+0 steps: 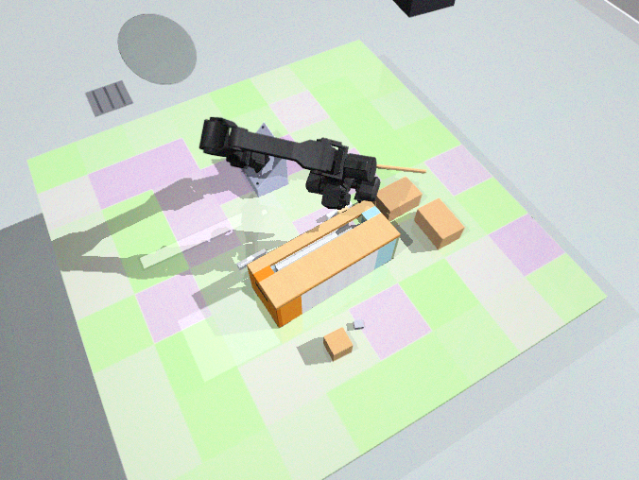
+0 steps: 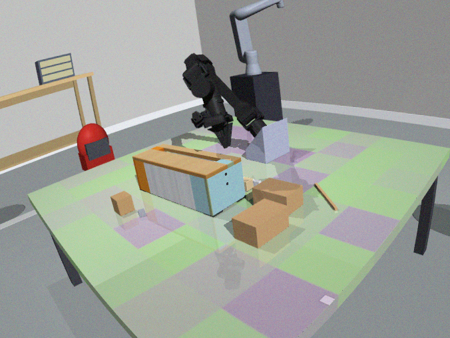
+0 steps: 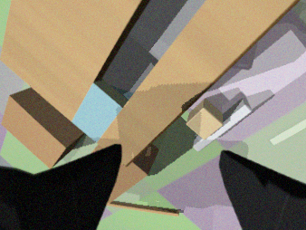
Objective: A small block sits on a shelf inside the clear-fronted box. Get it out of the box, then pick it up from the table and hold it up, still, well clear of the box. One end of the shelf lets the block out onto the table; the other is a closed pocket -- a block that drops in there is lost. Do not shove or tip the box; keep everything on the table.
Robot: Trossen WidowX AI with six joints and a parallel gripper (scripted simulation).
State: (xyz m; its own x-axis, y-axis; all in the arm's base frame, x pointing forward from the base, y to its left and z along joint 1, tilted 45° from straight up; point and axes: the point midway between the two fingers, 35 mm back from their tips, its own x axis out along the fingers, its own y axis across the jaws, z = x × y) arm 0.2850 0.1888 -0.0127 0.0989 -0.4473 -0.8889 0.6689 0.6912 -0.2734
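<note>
The brown block lies 40 mm behind my gripper tip, 10 mm to the left of it and 130 mm below it. Round my gripper tip: small grey block 280 mm ahead, 100 mm to the right, 140 mm below; then thin wooden stick 140 mm behind, 260 mm to the left, 150 mm below; then box 60 mm ahead, 120 mm to the right, 90 mm below.
</note>
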